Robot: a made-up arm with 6 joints.
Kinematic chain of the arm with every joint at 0, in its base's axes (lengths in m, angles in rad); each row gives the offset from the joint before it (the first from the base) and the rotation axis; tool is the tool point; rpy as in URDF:
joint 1: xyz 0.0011 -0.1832 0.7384 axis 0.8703 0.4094 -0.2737
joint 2: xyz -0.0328 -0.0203 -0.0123 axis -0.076 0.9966 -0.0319
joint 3: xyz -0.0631 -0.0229 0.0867 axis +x
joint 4: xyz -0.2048 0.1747 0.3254 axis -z
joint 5: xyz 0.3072 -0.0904 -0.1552 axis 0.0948 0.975 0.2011
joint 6: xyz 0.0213 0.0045 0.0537 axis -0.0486 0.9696 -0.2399
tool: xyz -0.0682 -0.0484 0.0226 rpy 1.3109 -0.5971 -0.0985
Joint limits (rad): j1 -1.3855..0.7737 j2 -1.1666..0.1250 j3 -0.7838..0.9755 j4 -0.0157..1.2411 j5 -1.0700..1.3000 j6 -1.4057..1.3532
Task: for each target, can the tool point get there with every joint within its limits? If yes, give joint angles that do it. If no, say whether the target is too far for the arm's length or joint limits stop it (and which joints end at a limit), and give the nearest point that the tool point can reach.
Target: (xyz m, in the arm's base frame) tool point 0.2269 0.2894 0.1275
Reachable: no: joint limits stop it (at a limit: joint 1, joint 2, joint 3, joint 4, joint 6) | nearest point -0.0188 0.1060 0.6264 | short by 0.586 m
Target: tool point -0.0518 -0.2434 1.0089
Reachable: yes | joints 0.4797 -0.2160 -0.4247 0.1022 0.1268 -0.5665
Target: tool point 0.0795 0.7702 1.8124
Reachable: no: too far | nearest point -0.0397 0.0416 1.0437 | short by 1.066 m
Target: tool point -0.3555 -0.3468 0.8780
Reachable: yes | joints 0.4404 -0.7741 0.1971 0.5572 -0.5669 0.8672
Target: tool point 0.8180 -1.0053 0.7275
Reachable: no: too far | nearest point 0.1622 -0.5023 0.8071 | short by 0.830 m
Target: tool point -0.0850 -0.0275 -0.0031
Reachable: no: joint limits stop it (at a limit: joint 1, joint 2, joint 3, joint 4, joint 5, joint 6) | nearest point -0.2101 -0.2825 0.3770 | short by 0.474 m
